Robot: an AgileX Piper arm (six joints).
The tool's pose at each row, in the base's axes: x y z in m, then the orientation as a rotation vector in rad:
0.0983, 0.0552, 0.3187, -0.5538, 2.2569, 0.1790
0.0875, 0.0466, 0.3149, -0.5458, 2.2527, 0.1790
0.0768, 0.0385, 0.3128, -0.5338, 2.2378, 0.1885
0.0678, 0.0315, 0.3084, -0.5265, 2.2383, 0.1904
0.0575, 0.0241, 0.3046, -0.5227, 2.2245, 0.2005
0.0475, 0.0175, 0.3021, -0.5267, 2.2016, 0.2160
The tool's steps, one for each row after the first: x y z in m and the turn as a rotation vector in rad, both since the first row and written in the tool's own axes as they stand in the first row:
0.0121, -0.0027, -0.0072, 0.0032, -0.0057, 0.0046
0.0226, -0.0051, -0.0154, 0.0022, -0.0237, 0.0126
0.0335, -0.0072, -0.0205, 0.0033, -0.0249, 0.0184
0.0449, -0.0090, -0.0271, -0.0013, -0.0401, 0.0212
0.0549, -0.0104, -0.0340, -0.0116, -0.0630, 0.0183

